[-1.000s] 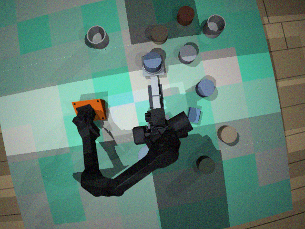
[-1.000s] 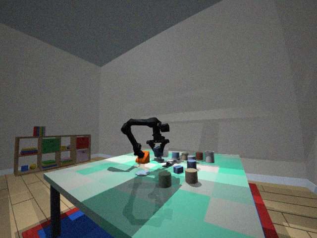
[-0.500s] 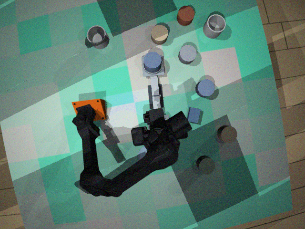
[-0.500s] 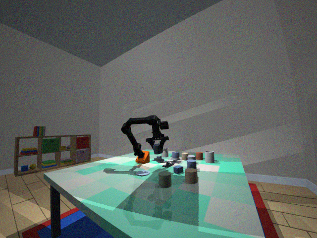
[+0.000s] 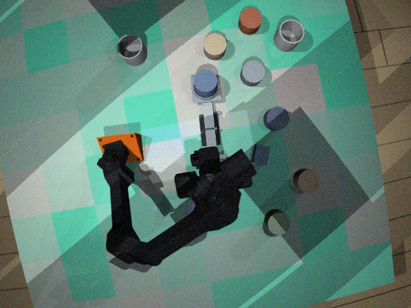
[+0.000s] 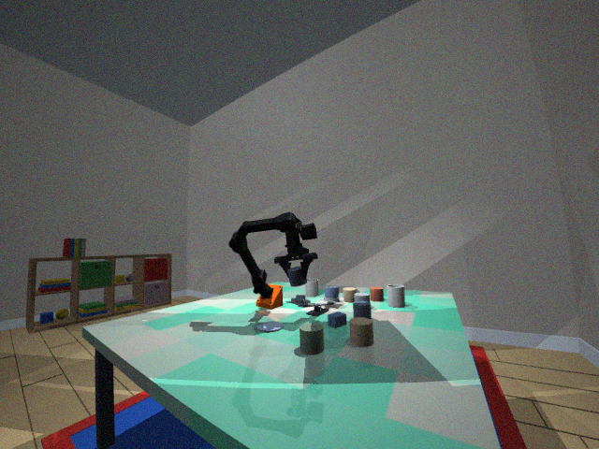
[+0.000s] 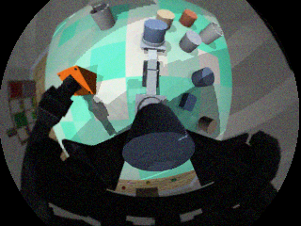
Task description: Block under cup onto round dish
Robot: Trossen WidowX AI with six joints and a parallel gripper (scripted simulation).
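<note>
Now: gripper tip 8 cm above the grey block and 1 cm to the right of it. From my gripper tip the other things lie so: round dish 17 cm below, 11 cm to the right, 7 cm behind; blue cuboid 16 cm ahead, 15 cm below, 2 cm to the left.
</note>
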